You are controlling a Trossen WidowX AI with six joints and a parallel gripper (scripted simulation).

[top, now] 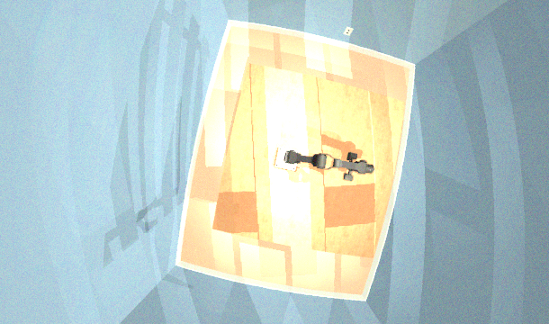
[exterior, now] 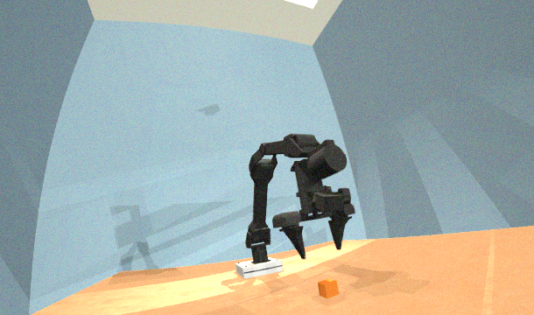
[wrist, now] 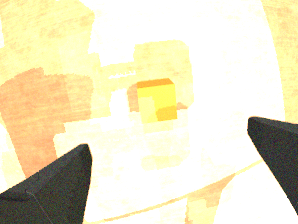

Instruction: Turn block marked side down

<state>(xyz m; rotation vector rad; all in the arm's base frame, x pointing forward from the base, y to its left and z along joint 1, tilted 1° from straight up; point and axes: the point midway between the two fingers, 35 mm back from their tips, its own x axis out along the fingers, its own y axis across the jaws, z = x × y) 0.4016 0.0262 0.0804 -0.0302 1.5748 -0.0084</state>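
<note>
My gripper tip is 1 cm past the orange block and 8 cm above it.
</note>
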